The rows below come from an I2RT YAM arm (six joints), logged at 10 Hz.
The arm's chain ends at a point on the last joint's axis. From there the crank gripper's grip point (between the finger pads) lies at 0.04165 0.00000 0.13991 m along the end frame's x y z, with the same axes.
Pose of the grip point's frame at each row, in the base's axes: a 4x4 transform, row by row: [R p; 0 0 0 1], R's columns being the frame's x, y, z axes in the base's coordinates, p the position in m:
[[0.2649, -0.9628, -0.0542, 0.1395], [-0.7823, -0.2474, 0.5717, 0.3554], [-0.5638, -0.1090, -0.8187, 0.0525], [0, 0, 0, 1]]
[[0.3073, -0.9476, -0.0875, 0.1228], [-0.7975, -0.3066, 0.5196, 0.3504], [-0.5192, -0.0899, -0.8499, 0.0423], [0, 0, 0, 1]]
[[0.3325, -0.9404, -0.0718, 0.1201], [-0.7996, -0.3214, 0.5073, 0.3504], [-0.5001, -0.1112, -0.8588, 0.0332], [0, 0, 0, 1]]
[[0.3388, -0.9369, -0.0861, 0.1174], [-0.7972, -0.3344, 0.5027, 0.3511], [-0.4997, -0.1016, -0.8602, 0.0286], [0, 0, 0, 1]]
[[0.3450, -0.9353, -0.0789, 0.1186], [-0.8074, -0.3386, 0.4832, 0.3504], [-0.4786, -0.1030, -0.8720, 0.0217], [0, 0, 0, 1]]
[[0.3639, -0.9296, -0.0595, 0.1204], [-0.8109, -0.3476, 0.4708, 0.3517], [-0.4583, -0.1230, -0.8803, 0.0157], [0, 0, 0, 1]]
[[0.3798, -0.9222, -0.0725, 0.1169], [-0.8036, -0.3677, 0.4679, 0.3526], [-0.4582, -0.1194, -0.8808, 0.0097], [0, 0, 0, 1]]
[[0.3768, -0.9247, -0.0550, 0.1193], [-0.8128, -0.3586, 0.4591, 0.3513], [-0.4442, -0.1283, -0.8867, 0.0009], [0, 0, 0, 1]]
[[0.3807, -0.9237, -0.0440, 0.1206], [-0.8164, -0.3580, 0.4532, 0.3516], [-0.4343, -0.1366, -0.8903, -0.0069], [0, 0, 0, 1]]
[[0.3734, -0.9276, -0.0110, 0.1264], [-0.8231, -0.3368, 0.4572, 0.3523], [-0.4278, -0.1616, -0.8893, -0.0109], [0, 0, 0, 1]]
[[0.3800, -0.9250, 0.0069, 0.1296], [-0.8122, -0.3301, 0.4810, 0.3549], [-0.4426, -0.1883, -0.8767, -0.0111], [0, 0, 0, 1]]
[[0.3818, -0.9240, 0.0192, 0.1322], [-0.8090, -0.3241, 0.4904, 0.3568], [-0.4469, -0.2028, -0.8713, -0.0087], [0, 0, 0, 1]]
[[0.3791, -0.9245, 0.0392, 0.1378], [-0.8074, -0.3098, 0.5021, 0.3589], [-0.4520, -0.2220, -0.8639, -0.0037], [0, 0, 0, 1]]
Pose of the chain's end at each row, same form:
[[0.2649, -0.9628, -0.0542, 0.1361], [-0.7823, -0.2474, 0.5717, 0.3080], [-0.5638, -0.1090, -0.8187, 0.1905], [0, 0, 0, 1]]
[[0.3073, -0.9476, -0.0875, 0.1222], [-0.7975, -0.3066, 0.5196, 0.3109], [-0.5192, -0.0899, -0.8499, 0.1828], [0, 0, 0, 1]]
[[0.3325, -0.9404, -0.0718, 0.1163], [-0.7996, -0.3214, 0.5073, 0.3127], [-0.5001, -0.1112, -0.8588, 0.1742], [0, 0, 0, 1]]
[[0.3388, -0.9369, -0.0861, 0.1153], [-0.7972, -0.3344, 0.5027, 0.3140], [-0.4997, -0.1016, -0.8602, 0.1698], [0, 0, 0, 1]]
[[0.3450, -0.9353, -0.0789, 0.1153], [-0.8074, -0.3386, 0.4832, 0.3164], [-0.4786, -0.1030, -0.8720, 0.1636], [0, 0, 0, 1]]
[[0.3639, -0.9296, -0.0595, 0.1136], [-0.8109, -0.3476, 0.4708, 0.3196], [-0.4583, -0.1230, -0.8803, 0.1580], [0, 0, 0, 1]]
[[0.3798, -0.9222, -0.0725, 0.1112], [-0.8036, -0.3677, 0.4679, 0.3206], [-0.4582, -0.1194, -0.8808, 0.1520], [0, 0, 0, 1]]
[[0.3768, -0.9247, -0.0550, 0.1113], [-0.8128, -0.3586, 0.4591, 0.3209], [-0.4442, -0.1283, -0.8867, 0.1435], [0, 0, 0, 1]]
[[0.3807, -0.9237, -0.0440, 0.1109], [-0.8164, -0.3580, 0.4532, 0.3222], [-0.4343, -0.1366, -0.8903, 0.1358], [0, 0, 0, 1]]
[[0.3734, -0.9276, -0.0110, 0.1124], [-0.8231, -0.3368, 0.4572, 0.3226], [-0.4278, -0.1616, -0.8893, 0.1313], [0, 0, 0, 1]]
[[0.3800, -0.9250, 0.0069, 0.1128], [-0.8122, -0.3301, 0.4810, 0.3214], [-0.4426, -0.1883, -0.8767, 0.1300], [0, 0, 0, 1]]
[[0.3818, -0.9240, 0.0192, 0.1136], [-0.8090, -0.3241, 0.4904, 0.3219], [-0.4469, -0.2028, -0.8713, 0.1318], [0, 0, 0, 1]]
[[0.3791, -0.9245, 0.0392, 0.1165], [-0.8074, -0.3098, 0.5021, 0.3223], [-0.4520, -0.2220, -0.8639, 0.1360], [0, 0, 0, 1]]

